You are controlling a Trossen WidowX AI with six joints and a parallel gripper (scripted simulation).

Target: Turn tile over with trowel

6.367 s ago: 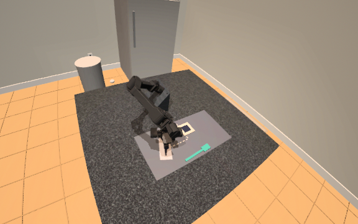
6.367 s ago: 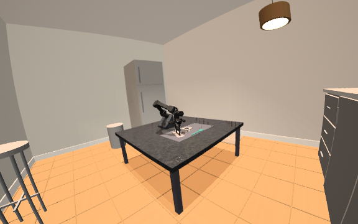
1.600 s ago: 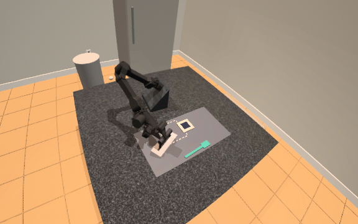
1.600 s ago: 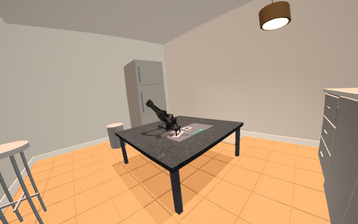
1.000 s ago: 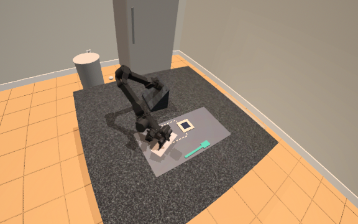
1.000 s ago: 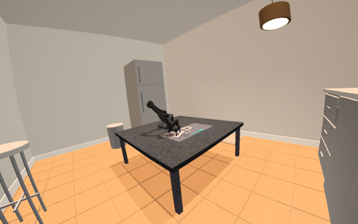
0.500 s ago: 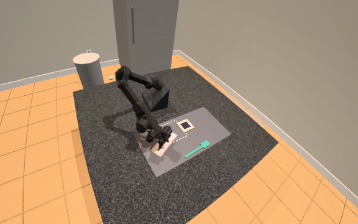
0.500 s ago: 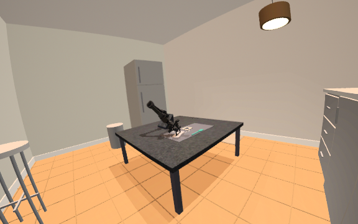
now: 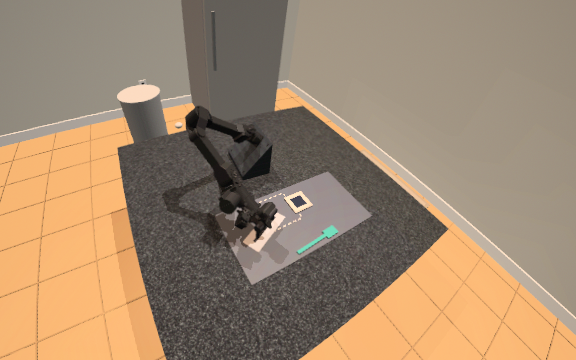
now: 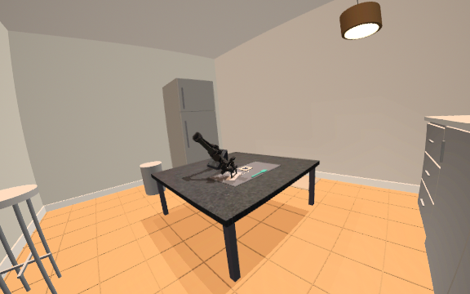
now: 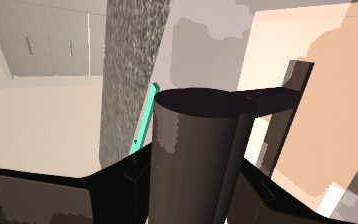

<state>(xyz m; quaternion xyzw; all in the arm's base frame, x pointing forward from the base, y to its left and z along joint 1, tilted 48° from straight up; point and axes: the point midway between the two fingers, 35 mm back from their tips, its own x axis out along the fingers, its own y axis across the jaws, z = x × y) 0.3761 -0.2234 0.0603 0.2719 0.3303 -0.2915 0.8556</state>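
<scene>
Right now my gripper tip is 17 cm to the right of the grey mat, 7 cm above it and 1 cm past it. Round my gripper tip: teal trowel 18 cm to the left, 13 cm ahead, 4 cm below; then cream tile 22 cm to the left, 8 cm behind, 4 cm below.
</scene>
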